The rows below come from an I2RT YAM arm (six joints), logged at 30 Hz.
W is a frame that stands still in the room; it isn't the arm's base.
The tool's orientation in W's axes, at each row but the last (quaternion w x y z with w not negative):
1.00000 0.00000 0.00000 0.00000
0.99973 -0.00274 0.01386 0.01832
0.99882 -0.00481 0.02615 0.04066
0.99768 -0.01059 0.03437 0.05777
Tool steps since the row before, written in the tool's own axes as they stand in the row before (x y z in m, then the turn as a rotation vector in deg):
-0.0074 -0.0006 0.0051 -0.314 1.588 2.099
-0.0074 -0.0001 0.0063 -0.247 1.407 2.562
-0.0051 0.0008 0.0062 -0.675 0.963 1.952
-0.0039 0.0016 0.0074 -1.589 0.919 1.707
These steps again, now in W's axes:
-0.0074 -0.0006 0.0051 -0.314 1.588 2.099
-0.0072 -0.0003 0.0065 -0.228 1.412 2.561
-0.0048 0.0005 0.0065 -0.649 0.928 1.978
-0.0036 0.0013 0.0076 -1.566 0.773 1.798

